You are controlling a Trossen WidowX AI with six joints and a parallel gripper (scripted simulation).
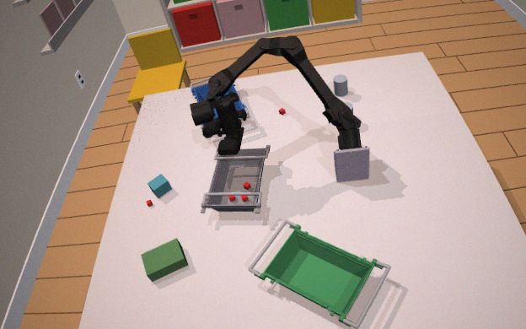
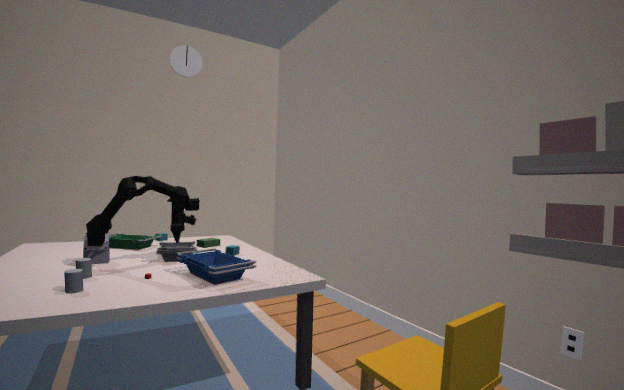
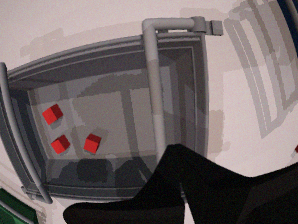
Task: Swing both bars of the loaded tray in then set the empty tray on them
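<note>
Right now the green tray is 43 cm to the left of my gripper tip, 25 cm behind it and 4 cm below it. The rest, counted from my gripper tip: green block (37 cm to the left, 21 cm ahead, 7 cm below).
</note>
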